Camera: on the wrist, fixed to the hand. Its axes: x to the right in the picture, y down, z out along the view.
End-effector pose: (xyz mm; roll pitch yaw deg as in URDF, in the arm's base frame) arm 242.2 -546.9 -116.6 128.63 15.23 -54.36
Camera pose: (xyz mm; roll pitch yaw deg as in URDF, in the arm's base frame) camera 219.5 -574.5 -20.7 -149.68 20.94 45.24
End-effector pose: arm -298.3 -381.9 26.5 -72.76 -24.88 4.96
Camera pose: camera -270.5 -381.9 -72.0 47.64 -37.36 -110.65
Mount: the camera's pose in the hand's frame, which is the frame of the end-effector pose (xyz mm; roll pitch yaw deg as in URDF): -16.3 95.8 -32.3 10.90 28.59 -93.68
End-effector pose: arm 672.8 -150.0 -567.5 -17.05 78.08 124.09
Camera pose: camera 639.0 -246.6 -563.7 -65.66 -0.79 22.09
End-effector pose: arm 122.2 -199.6 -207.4 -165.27 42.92 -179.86
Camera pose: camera 129.2 -98.7 -191.3 -116.59 -32.71 -120.25
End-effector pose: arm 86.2 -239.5 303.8 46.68 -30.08 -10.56
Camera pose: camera 65.3 -144.8 336.8 76.84 59.77 -40.73
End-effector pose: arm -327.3 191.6 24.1 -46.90 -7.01 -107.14
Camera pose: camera -285.8 184.0 -69.2 21.07 -17.68 157.19
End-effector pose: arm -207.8 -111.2 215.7 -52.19 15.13 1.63
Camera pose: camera -249.4 -79.2 127.8 -2.44 -23.57 -85.26
